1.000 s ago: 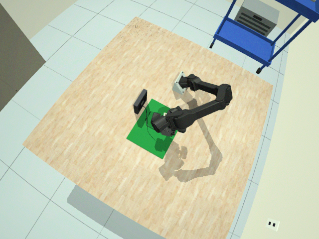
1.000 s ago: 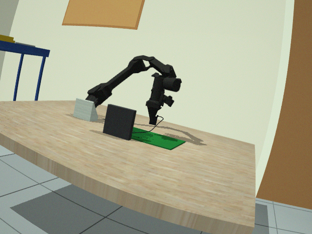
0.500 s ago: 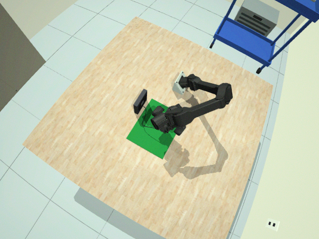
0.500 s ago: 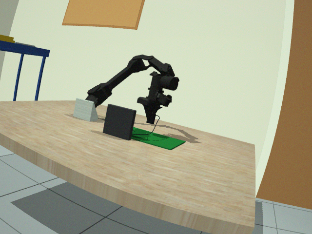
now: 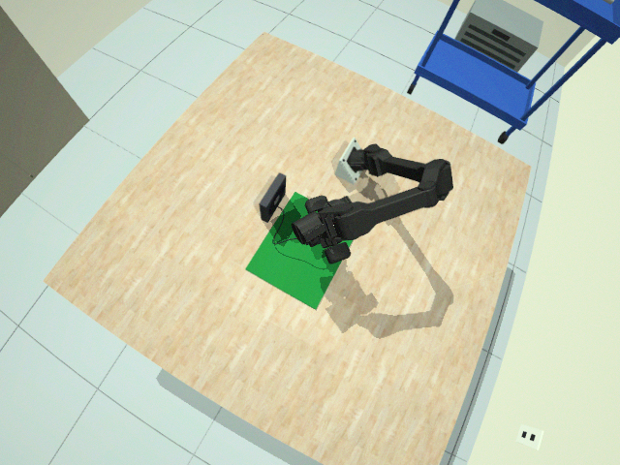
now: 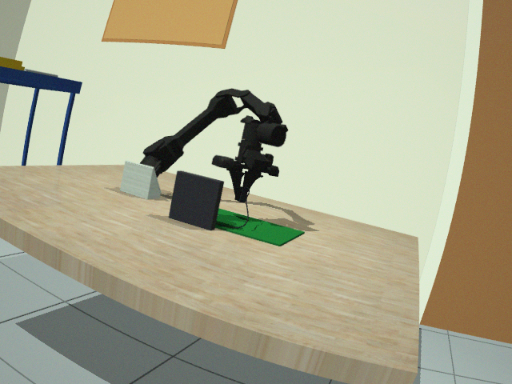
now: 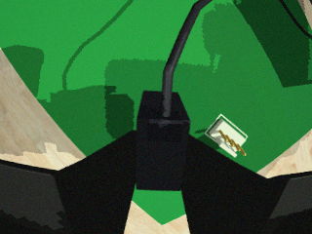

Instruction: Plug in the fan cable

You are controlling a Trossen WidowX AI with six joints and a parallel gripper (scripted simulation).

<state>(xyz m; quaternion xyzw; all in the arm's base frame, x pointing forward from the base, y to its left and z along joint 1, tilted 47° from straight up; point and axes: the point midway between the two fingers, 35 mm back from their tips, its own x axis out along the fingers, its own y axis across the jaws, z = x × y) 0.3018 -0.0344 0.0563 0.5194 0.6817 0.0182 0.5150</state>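
Right now my gripper tip is 60 mm past the white four-pin header, 30 mm to the left of it and 70 mm above it. Also, from my gripper tip: dark fan plug 10 mm above; then green board 30 mm ahead, 40 mm to the right, 80 mm below; then black fan 50 mm behind, 180 mm to the right, 10 mm below.
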